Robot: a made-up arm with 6 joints. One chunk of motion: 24 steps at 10 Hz.
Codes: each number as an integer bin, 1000 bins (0 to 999) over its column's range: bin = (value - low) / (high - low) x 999, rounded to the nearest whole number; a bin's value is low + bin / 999 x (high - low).
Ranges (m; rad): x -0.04..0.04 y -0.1..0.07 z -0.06..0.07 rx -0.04..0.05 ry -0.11..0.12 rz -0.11..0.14
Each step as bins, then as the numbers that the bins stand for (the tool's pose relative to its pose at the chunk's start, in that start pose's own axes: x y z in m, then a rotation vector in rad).
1 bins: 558 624 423 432 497 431
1 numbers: 0.0047 0.0062 -0.0050 -0.0011 0.0044 -0.0021
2 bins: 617 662 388 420 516 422
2 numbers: 0.0094 0.0127 -0.0095 -0.0022 0.0088 -0.0044
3 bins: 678 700 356 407 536 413
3 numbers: 0.0143 0.0191 -0.0137 -0.0033 0.0134 -0.0066
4 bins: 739 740 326 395 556 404
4 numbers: 0.0192 0.0259 -0.0176 -0.0044 0.0180 -0.0089
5 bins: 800 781 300 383 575 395
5 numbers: 0.0241 0.0329 -0.0210 -0.0055 0.0224 -0.0112
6 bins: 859 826 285 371 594 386
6 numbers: 0.0288 0.0406 -0.0229 -0.0066 0.0268 -0.0134
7 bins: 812 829 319 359 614 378
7 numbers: 0.0250 0.0411 -0.0185 -0.0077 0.0314 -0.0154
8 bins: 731 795 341 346 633 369
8 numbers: 0.0185 0.0353 -0.0156 -0.0088 0.0357 -0.0177
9 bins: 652 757 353 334 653 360
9 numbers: 0.0122 0.0288 -0.0141 -0.0099 0.0403 -0.0199
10 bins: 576 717 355 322 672 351
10 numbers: 0.0061 0.0220 -0.0138 -0.0110 0.0447 -0.0222
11 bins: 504 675 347 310 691 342
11 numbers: 0.0004 0.0149 -0.0148 -0.0121 0.0491 -0.0244
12 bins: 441 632 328 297 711 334
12 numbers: -0.0047 0.0075 -0.0173 -0.0132 0.0537 -0.0264
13 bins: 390 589 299 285 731 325
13 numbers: -0.0088 0.0002 -0.0211 -0.0143 0.0583 -0.0287
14 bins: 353 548 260 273 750 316
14 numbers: -0.0117 -0.0067 -0.0262 -0.0154 0.0627 -0.0309
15 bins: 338 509 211 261 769 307
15 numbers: -0.0129 -0.0134 -0.0325 -0.0165 0.0670 -0.0332
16 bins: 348 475 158 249 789 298
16 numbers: -0.0121 -0.0192 -0.0394 -0.0176 0.0717 -0.0354
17 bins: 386 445 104 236 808 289
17 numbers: -0.0091 -0.0243 -0.0465 -0.0187 0.0760 -0.0377
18 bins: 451 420 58 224 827 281
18 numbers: -0.0039 -0.0285 -0.0525 -0.0198 0.0804 -0.0397
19 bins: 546 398 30 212 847 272
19 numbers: 0.0037 -0.0323 -0.0561 -0.0209 0.0850 -0.0419
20 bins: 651 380 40 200 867 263
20 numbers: 0.0121 -0.0353 -0.0548 -0.0220 0.0896 -0.0442
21 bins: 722 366 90 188 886 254
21 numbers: 0.0178 -0.0377 -0.0483 -0.0231 0.0940 -0.0464
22 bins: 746 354 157 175 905 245
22 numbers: 0.0197 -0.0398 -0.0396 -0.0242 0.0984 -0.0487
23 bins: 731 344 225 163 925 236
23 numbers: 0.0185 -0.0415 -0.0307 -0.0253 0.1030 -0.0509
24 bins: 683 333 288 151 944 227
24 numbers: 0.0147 -0.0433 -0.0225 -0.0264 0.1073 -0.0532
